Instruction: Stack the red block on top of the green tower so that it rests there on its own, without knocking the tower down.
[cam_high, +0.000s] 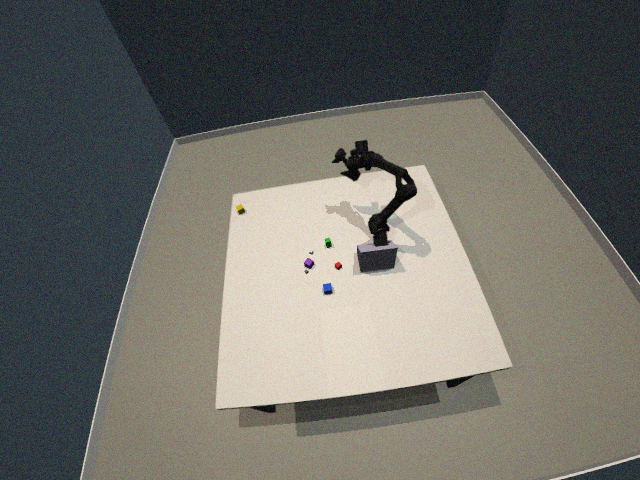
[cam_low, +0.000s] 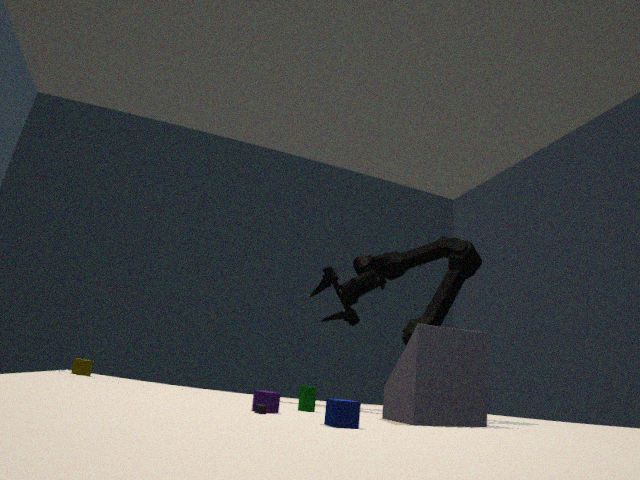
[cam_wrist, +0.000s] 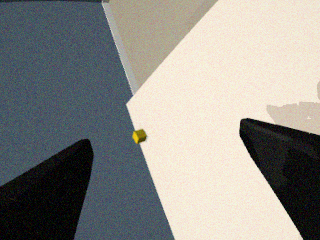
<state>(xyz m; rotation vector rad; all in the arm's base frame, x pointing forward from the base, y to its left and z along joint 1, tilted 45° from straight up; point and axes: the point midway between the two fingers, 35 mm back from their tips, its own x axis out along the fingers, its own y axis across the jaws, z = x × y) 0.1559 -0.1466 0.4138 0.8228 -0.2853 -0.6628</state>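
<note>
Right now my gripper tip is 3 cm short of the red block, 45 cm to the right of it and 27 cm above it. From my gripper tip the other things lie so: yellow block 63 cm ahead, 26 cm below; then blue block 9 cm ahead, 59 cm to the left, 26 cm below; then purple block 19 cm ahead, 43 cm to the left, 26 cm below.
</note>
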